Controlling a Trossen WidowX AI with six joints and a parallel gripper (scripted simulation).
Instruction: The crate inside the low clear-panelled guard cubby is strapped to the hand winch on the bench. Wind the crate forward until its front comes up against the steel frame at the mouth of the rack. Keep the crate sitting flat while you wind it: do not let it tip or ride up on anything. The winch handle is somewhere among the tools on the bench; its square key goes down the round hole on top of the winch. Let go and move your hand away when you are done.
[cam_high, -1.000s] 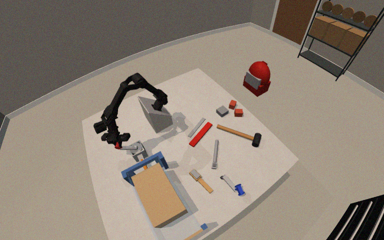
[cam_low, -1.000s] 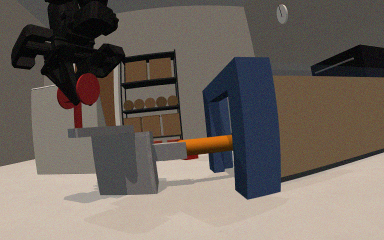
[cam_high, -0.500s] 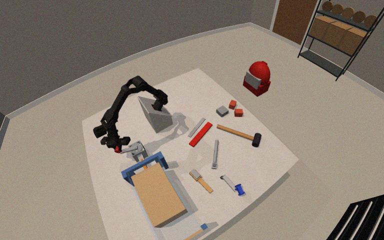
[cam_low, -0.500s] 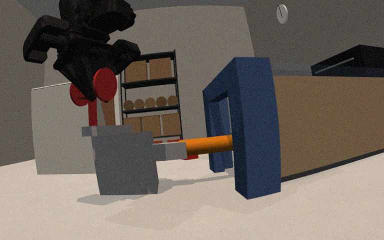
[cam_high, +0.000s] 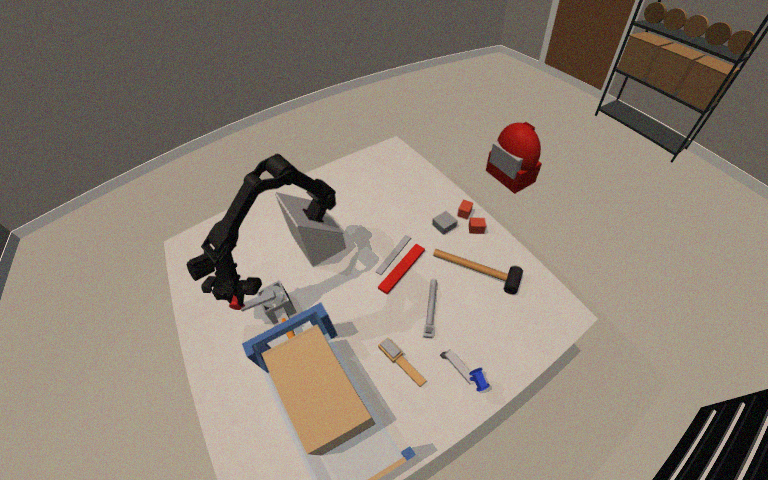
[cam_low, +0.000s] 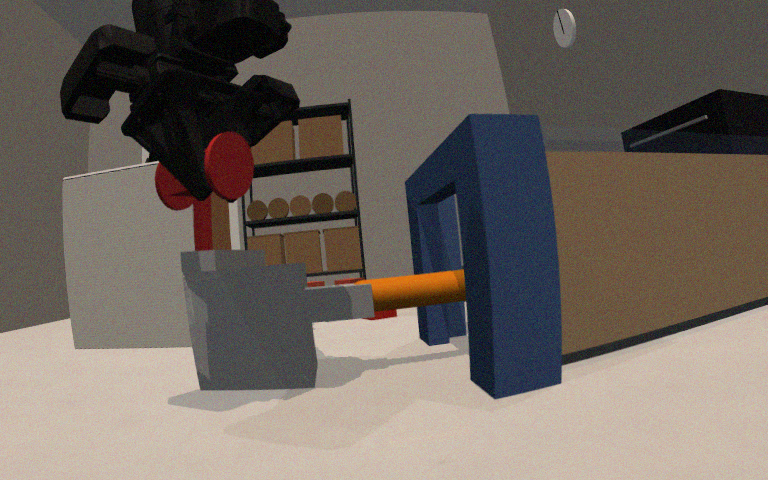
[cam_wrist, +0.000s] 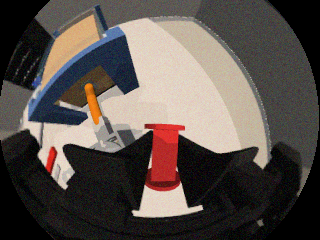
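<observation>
Now: the red-knobbed crank 5 cm to the left of my gripper tip, 3 cm below it and 1 cm behind it. The rest, counted from my gripper tip: grey winch: 10 cm to the left, 10 cm below, 2 cm behind; red knob: 2 cm behind, 1 cm to the left; blue steel frame: 15 cm ahead, 11 cm to the left, 2 cm below.
</observation>
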